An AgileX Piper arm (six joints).
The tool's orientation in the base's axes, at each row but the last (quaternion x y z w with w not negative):
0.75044, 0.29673, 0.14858, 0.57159
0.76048, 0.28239, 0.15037, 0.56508
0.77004, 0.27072, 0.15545, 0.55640
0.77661, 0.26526, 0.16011, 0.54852
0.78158, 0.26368, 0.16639, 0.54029
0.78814, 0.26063, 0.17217, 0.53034
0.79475, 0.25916, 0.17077, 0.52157
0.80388, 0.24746, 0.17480, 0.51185
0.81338, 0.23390, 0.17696, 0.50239
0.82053, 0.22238, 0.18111, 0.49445
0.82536, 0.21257, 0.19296, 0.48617
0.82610, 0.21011, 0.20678, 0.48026
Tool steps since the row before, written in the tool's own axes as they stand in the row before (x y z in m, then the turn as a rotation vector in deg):
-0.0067, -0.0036, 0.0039, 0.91, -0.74, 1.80
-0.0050, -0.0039, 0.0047, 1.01, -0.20, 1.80
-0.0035, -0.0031, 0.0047, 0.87, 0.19, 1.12
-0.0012, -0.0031, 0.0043, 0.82, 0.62, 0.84
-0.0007, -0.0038, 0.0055, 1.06, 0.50, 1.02
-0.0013, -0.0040, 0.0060, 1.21, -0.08, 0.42
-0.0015, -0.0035, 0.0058, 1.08, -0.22, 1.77
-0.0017, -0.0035, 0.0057, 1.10, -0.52, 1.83
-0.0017, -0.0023, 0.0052, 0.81, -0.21, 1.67
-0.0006, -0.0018, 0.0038, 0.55, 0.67, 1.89
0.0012, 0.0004, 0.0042, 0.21, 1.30, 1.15
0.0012, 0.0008, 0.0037, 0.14, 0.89, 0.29
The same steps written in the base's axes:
-0.0040, -0.0065, -0.0038, 1.52, -0.70, -1.35
-0.0024, -0.0059, -0.0047, 1.74, -0.75, -0.85
-0.0010, -0.0050, -0.0043, 1.35, -0.40, -0.25
0.0006, -0.0032, -0.0043, 1.26, -0.32, 0.25
0.0016, -0.0035, -0.0055, 1.53, -0.28, 0.07
0.0013, -0.0040, -0.0060, 1.19, 0.43, -0.24
0.0011, -0.0041, -0.0055, 1.78, -0.60, -0.90
0.0009, -0.0039, -0.0056, 1.76, -0.53, -1.20
0.0008, -0.0039, -0.0044, 1.50, -0.69, -0.87
0.0011, -0.0024, -0.0033, 1.56, -1.36, -0.20
0.0033, -0.0026, -0.0014, 0.99, -1.28, 0.65
0.0031, -0.0023, -0.0008, 0.41, -0.53, 0.67

